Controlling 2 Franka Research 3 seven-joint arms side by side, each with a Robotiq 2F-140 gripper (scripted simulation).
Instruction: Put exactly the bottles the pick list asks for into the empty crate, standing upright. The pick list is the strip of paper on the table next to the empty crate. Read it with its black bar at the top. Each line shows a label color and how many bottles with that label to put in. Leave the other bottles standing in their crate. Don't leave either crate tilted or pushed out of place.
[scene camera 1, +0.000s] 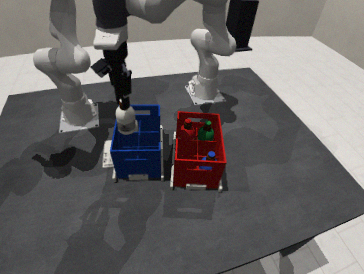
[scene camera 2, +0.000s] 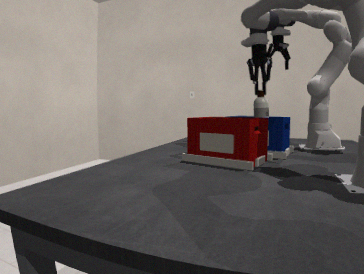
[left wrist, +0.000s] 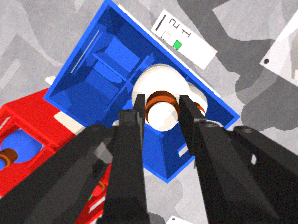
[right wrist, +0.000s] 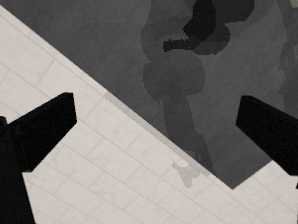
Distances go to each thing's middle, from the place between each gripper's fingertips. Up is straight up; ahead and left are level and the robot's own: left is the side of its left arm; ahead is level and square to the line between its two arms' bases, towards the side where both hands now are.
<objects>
The blue crate (scene camera 1: 126, 158) lies 230 mm below my left hand, 40 mm to the left of it and 10 mm ahead of it. Round my left hand: pick list (left wrist: 167, 27) (310 mm below, 100 mm to the right, 40 mm behind); then red crate (scene camera 2: 234, 138) (260 mm to the left, 230 mm below, 130 mm ahead).
The pick list is 10 cm ahead of my right hand, 40 cm to the left of it and 50 cm below it. From my right hand the other things lie so: red crate (27 cm ahead, 76 cm to the left, 42 cm below); then blue crate (15 cm ahead, 54 cm to the left, 42 cm below).
</objects>
